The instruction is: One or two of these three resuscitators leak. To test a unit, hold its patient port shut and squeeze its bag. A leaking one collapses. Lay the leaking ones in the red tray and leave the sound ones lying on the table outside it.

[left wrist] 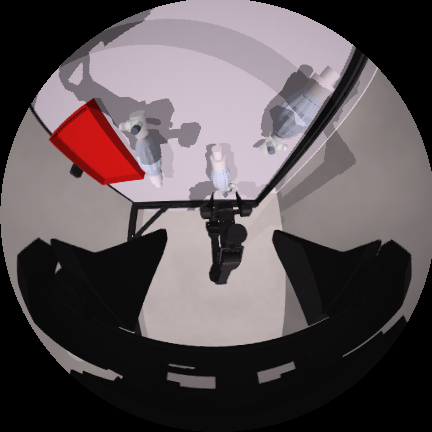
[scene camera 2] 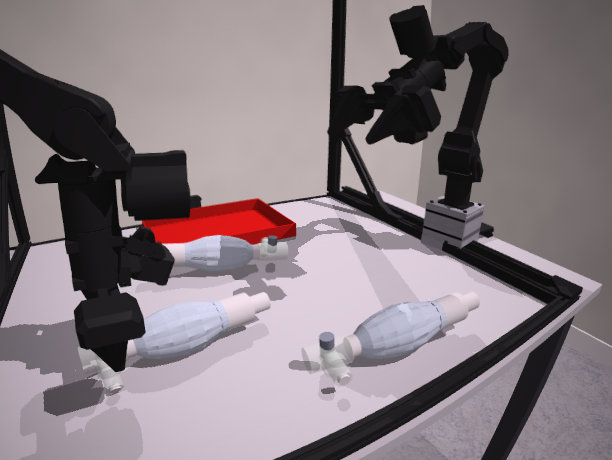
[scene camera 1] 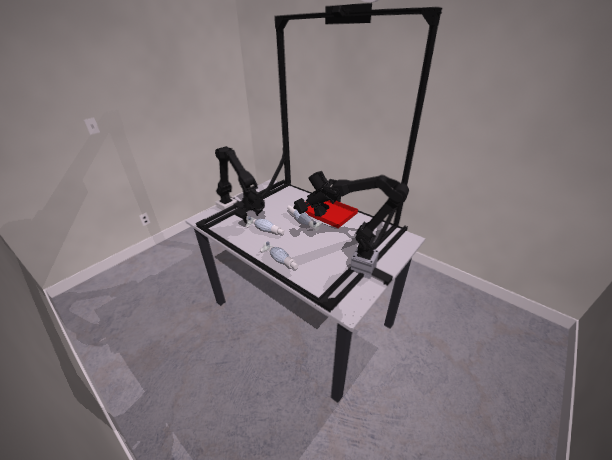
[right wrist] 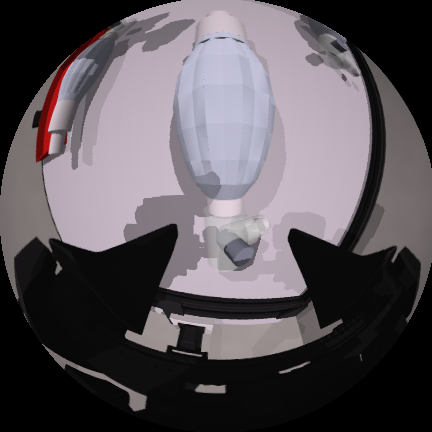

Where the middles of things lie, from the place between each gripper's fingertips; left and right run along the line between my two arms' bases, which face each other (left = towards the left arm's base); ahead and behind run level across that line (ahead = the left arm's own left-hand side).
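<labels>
Red tray (scene camera 2: 251,220): 3 cm below my right hand, 39 cm behind it and 27 cm to the left of it.
With respect to the red tray, my left hand is 24 cm above it, 37 cm past it and 8 cm to the left of it.
</labels>
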